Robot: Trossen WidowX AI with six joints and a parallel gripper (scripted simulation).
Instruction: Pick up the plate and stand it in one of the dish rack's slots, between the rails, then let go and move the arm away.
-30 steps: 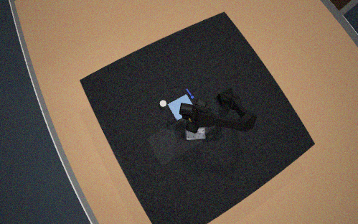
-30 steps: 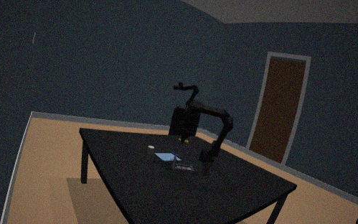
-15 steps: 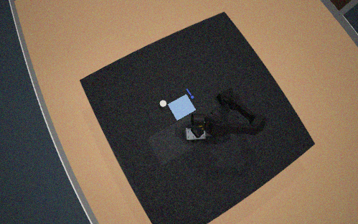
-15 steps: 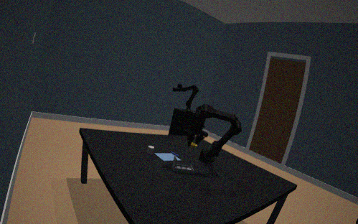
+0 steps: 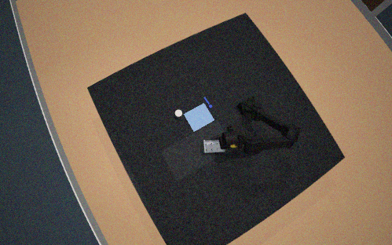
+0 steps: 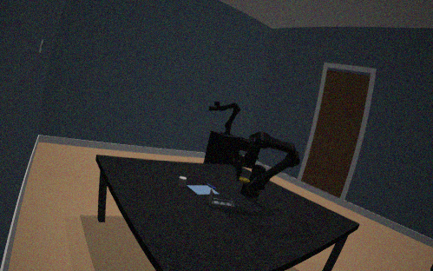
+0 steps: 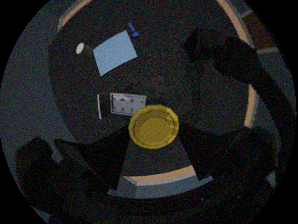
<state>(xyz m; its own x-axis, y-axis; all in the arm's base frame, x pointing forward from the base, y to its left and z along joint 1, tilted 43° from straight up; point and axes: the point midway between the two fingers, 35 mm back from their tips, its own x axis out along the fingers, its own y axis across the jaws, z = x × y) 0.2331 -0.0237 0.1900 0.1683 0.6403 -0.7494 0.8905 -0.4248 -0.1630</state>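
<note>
Right now the dish rack is 70 mm ahead of my gripper tip, 40 mm to the right of it and 130 mm below it. Also, from my gripper tip: small white cylinder (130 mm ahead, 320 mm to the right, 130 mm below); plate (10 mm above).
</note>
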